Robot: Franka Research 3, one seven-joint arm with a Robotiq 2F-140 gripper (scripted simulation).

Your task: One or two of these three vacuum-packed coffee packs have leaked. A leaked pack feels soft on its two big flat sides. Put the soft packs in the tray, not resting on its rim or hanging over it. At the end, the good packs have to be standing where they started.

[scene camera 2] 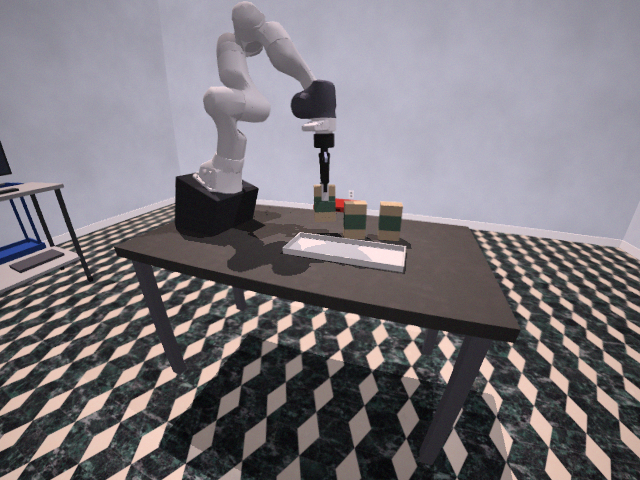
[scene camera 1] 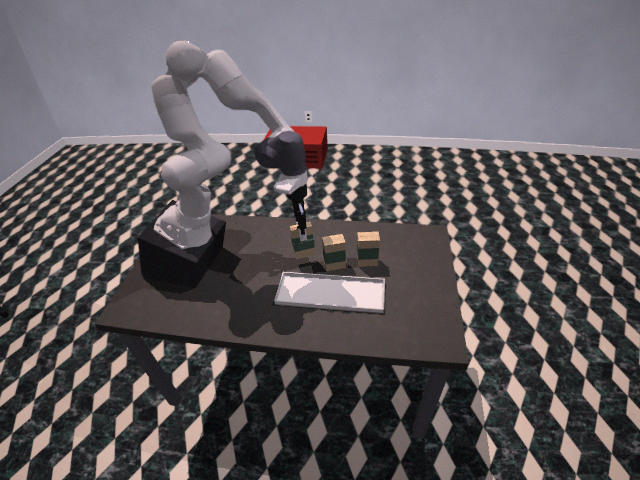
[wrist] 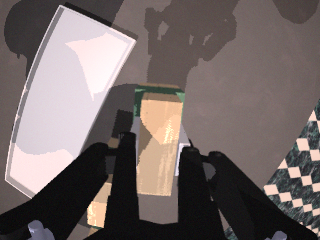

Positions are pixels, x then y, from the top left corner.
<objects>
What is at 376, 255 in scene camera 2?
A white tray.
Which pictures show the white tray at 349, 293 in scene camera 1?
Scene camera 2, scene camera 1 and the wrist view: all of them.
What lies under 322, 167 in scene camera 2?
My gripper.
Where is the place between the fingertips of my gripper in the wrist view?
At 156, 130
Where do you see a white tray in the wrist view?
77, 58
</objects>
